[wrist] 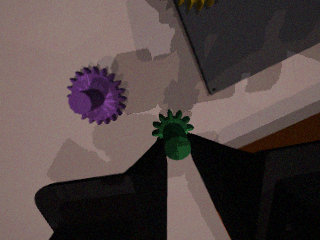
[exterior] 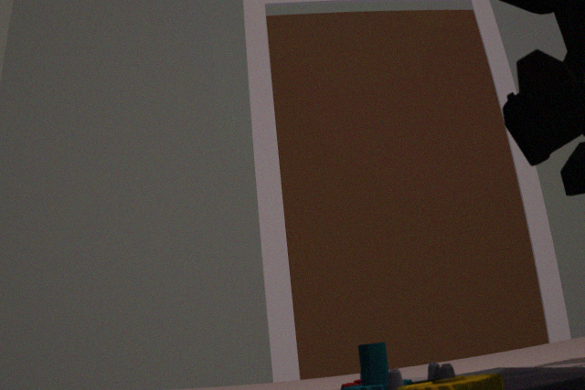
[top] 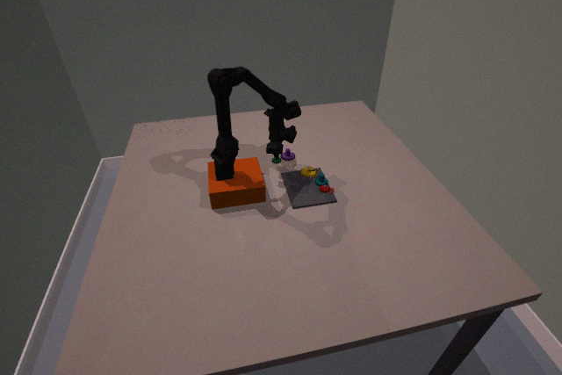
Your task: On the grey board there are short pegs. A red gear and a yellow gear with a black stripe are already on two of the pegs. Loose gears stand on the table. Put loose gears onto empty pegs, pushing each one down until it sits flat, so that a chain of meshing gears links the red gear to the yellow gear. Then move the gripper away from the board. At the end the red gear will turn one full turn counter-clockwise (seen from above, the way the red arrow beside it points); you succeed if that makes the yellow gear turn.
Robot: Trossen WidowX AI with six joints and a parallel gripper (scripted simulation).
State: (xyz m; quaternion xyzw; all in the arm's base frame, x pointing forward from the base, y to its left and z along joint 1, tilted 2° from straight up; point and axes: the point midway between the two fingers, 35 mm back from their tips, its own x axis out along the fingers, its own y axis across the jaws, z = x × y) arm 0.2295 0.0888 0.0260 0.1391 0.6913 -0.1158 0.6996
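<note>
Now: gripper tip 16 cm to the left of the teal gear, 14 cm short of it and 3 cm above it. Also, from my gripper tip: green gear: 1 cm below; yellow gear: 11 cm ahead, 9 cm to the right, 4 cm below; purple gear: 7 cm ahead, 6 cm to the left, 4 cm below.
</note>
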